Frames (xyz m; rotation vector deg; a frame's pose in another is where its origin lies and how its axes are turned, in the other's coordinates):
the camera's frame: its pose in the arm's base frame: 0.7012 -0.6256 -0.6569 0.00 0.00 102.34
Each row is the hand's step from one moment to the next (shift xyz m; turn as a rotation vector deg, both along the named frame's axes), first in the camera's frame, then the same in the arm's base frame.
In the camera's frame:
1: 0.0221 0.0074 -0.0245 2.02 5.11 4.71
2: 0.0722 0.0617 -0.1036 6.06 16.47 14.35
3: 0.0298 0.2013 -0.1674 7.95 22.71 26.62
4: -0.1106 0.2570 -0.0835 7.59 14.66 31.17
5: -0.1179 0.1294 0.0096 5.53 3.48 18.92
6: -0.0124 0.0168 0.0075 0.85 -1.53 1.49
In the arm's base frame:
1: -0.0120 0.0200 -0.0245 -5.42 0.88 4.71
2: -0.0757 0.0573 -0.1036 -17.38 2.40 14.35
3: -0.2030 -0.0139 -0.1674 -23.88 2.91 26.62
4: -0.2274 -0.1630 -0.0835 -15.94 4.28 31.17
5: -0.1012 -0.1428 0.0096 -4.58 4.66 18.92
6: -0.0138 -0.0157 0.0075 1.31 1.16 1.49

